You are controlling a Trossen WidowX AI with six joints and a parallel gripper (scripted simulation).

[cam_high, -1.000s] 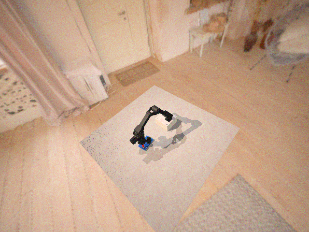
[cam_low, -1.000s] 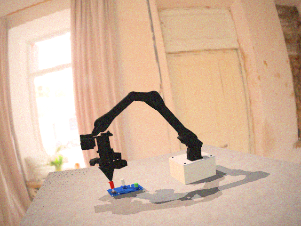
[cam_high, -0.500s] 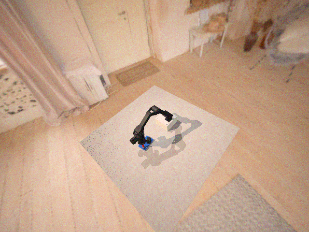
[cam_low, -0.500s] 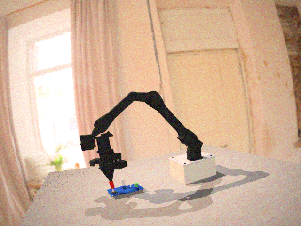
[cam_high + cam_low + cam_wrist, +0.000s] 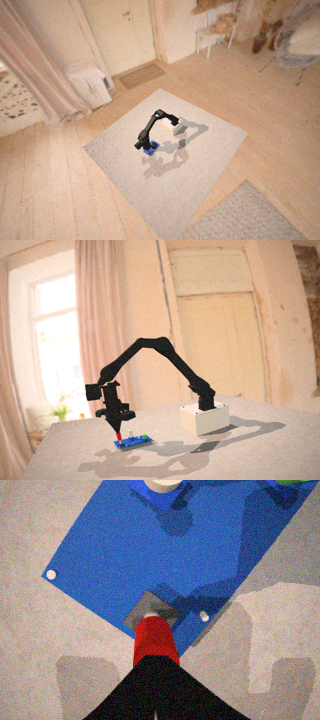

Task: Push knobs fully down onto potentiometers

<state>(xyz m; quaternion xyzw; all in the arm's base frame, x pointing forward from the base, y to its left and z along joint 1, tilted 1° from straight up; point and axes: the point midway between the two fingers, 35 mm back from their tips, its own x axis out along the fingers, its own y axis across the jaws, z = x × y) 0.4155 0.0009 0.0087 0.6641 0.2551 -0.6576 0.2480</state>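
The red knob lies 10 mm below my gripper tip. Round my gripper tip: white knob (60 mm behind, 50 mm to the right, 30 mm below).
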